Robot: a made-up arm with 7 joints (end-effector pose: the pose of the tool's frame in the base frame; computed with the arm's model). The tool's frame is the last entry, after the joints. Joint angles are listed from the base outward.
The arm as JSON. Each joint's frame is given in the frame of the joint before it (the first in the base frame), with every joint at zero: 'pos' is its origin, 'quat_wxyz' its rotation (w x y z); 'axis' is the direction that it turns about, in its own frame. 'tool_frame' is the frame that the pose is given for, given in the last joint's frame.
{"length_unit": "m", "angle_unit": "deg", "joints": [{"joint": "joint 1", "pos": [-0.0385, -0.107, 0.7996], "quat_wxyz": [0.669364, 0.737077, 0.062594, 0.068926], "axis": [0.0, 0.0, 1.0]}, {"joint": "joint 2", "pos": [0.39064, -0.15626, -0.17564], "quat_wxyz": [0.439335, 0.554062, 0.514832, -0.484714], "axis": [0.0, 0.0, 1.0]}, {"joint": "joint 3", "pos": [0.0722, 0.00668, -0.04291], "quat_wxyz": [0.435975, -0.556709, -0.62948, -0.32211], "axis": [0.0, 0.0, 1.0]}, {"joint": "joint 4", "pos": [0.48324, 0.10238, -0.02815], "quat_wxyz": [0.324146, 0.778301, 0.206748, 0.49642], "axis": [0.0, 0.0, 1.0]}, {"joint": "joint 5", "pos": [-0.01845, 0.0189, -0.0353], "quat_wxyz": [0.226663, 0.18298, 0.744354, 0.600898], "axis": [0.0, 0.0, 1.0]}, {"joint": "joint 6", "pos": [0.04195, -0.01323, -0.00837], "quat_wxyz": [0.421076, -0.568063, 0.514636, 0.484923], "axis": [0.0, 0.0, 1.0]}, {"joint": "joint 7", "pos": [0.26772, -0.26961, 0.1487], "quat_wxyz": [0.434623, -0.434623, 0.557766, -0.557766], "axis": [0.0, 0.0, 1.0]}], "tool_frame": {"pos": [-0.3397, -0.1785, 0.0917], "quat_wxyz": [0.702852, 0.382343, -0.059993, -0.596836]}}
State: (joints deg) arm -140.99 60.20 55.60 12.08 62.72 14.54 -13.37
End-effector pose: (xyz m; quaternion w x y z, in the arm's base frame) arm -0.9388 0.5640 0.3432 0.3072 -0.2326 0.8248 0.4139
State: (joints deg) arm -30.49 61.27 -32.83 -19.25 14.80 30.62 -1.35
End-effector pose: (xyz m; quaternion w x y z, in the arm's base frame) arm -0.3157 0.3893 -0.0441 0.0183 0.3061 -0.8579 -0.4123
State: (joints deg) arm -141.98 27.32 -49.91 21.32 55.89 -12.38 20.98
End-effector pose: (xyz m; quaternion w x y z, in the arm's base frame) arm -0.7765 -0.2144 1.5506 0.6607 0.0978 -0.2502 -0.7009
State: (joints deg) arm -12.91 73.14 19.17 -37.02 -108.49 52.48 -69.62
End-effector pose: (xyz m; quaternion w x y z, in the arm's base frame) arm 0.3535 0.3782 -0.1475 0.0134 0.6931 -0.7184 -0.0567
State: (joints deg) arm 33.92 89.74 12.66 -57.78 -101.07 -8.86 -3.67
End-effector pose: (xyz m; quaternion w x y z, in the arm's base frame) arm 0.2969 0.2684 0.5402 0.1692 0.4734 -0.7729 -0.3871
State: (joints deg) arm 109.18 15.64 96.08 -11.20 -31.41 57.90 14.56
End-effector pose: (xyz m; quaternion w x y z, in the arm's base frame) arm -0.4428 0.9601 1.2962 0.6948 -0.6398 -0.3221 -0.0656
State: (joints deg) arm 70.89 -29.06 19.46 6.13 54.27 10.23 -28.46
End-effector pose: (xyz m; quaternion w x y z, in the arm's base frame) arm 0.1754 0.6042 0.6649 0.3571 -0.5970 -0.6861 0.2129
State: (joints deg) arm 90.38 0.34 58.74 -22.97 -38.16 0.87 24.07
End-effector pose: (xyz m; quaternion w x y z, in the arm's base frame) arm 0.5276 0.6455 1.1098 0.2661 -0.8754 0.0350 -0.4021
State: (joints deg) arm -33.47 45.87 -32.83 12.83 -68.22 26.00 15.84
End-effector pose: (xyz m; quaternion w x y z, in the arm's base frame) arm -0.5380 0.2730 0.2482 0.6871 -0.0701 -0.7208 -0.0580
